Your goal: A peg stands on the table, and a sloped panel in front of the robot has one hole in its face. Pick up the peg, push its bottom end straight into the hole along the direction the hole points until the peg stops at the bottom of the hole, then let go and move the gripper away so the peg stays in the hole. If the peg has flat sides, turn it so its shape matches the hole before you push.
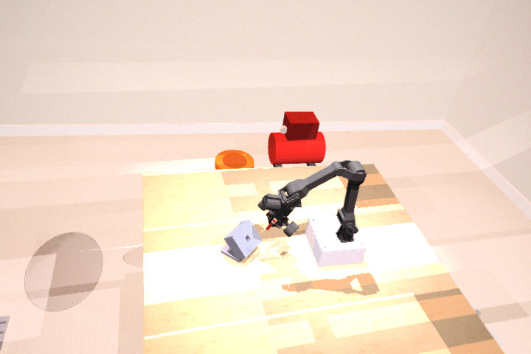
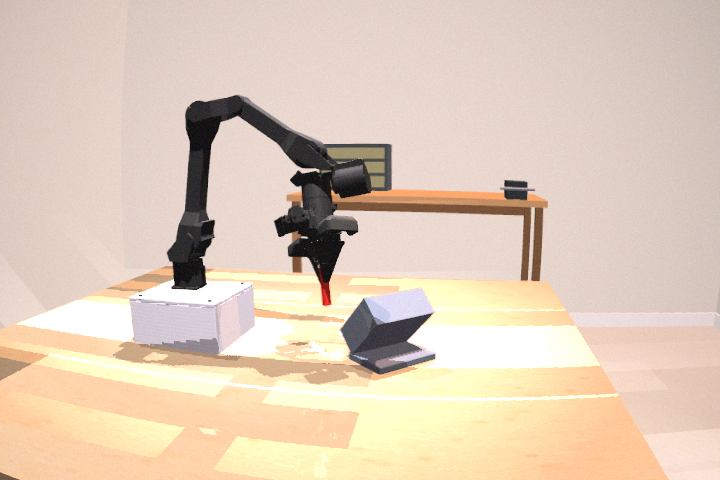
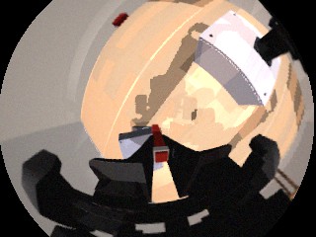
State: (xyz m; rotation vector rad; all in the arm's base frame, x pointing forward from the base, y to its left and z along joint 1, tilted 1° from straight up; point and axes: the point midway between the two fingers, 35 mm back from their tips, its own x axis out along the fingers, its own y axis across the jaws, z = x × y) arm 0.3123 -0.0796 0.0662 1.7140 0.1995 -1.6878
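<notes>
Right now the grey sloped panel is 110 mm ahead of my gripper tip and 70 mm below it. From my gripper tip the other things lie so: red peg (10 mm to the left, 10 mm above).
</notes>
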